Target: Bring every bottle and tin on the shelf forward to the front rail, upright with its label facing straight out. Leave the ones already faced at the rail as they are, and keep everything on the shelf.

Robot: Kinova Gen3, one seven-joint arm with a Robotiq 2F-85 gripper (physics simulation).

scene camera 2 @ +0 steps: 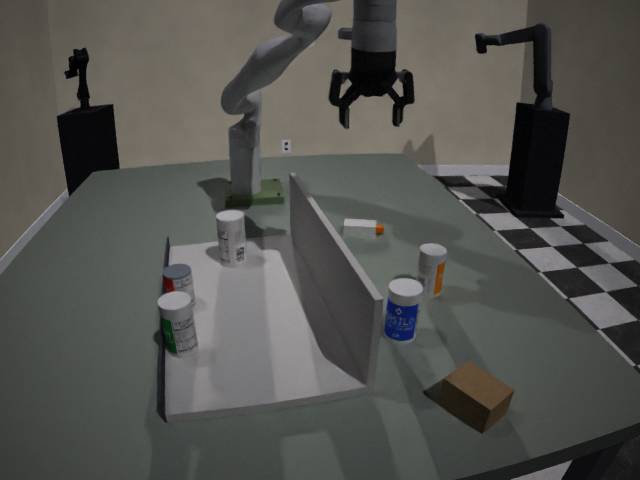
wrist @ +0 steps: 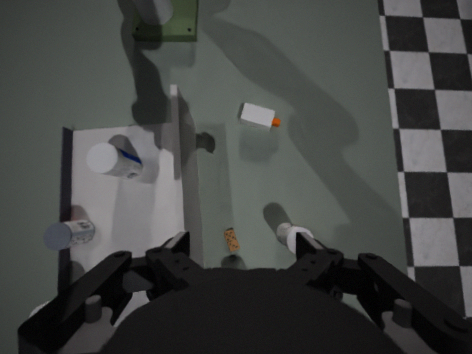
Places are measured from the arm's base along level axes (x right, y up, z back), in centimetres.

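Where they show: gripper, fingertip midpoint: [scene camera 2: 371, 126] [wrist: 242, 243]; arm's base, origin of the base link: [scene camera 2: 246, 190] [wrist: 156, 11].
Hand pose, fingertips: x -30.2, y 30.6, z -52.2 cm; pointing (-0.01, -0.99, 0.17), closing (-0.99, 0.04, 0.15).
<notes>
Things, the pixels of their top centre, and the offset from my fingertips. "pt": a spot on its surface instead.
- white bottle, middle of its top: [scene camera 2: 230, 215] [wrist: 102, 157] dx +27.4, dy -20.4, dz +7.9 cm
- grey-lidded tin, middle of its top: [scene camera 2: 176, 270] [wrist: 57, 236] dx +35.3, dy -24.3, dz -8.8 cm
- white-capped bottle, middle of its top: [scene camera 2: 173, 300] dx +31.7, dy -21.7, dz -22.7 cm
- blue-label bottle, middle of its top: [scene camera 2: 406, 286] dx -5.0, dy -23.0, dz -16.3 cm
- orange-label bottle, surface spot: [scene camera 2: 431, 271] pt dx -12.5, dy -26.7, dz -4.8 cm
- white box with an orange end, middle of its top: [scene camera 2: 364, 223] [wrist: 261, 115] dx -2.6, dy -30.1, dz +26.0 cm
- brown block, middle of its top: [scene camera 2: 479, 384] dx -13.2, dy -27.9, dz -35.8 cm
- small orange spotted piece, middle of its top: [wrist: 231, 240] dx +0.2, dy -32.1, dz -5.7 cm
The shelf [scene camera 2: 248, 361] [wrist: 152, 200] has a dark front rail [scene camera 2: 162, 372] [wrist: 65, 175] and a tall back panel [scene camera 2: 336, 273]. A white bottle [scene camera 2: 231, 240] [wrist: 112, 160] stands upright at the far end, back from the rail; blue shows on its side in the wrist view, small print faces scene camera 2. A grey-lidded tin [scene camera 2: 179, 286] [wrist: 80, 231] with red on its label stands upright near the rail. A white-capped bottle [scene camera 2: 178, 325] with green on its rail side stands upright close to the rail. My gripper [scene camera 2: 371, 124] [wrist: 242, 243] is open and empty, high above the table beyond the back panel.
Behind the back panel stand a blue-label bottle [scene camera 2: 401, 313] and an orange-label bottle [scene camera 2: 431, 271]. A white box with an orange end [scene camera 2: 359, 228] [wrist: 257, 115], a brown block [scene camera 2: 476, 395] and a small orange spotted piece [wrist: 231, 240] lie there too.
</notes>
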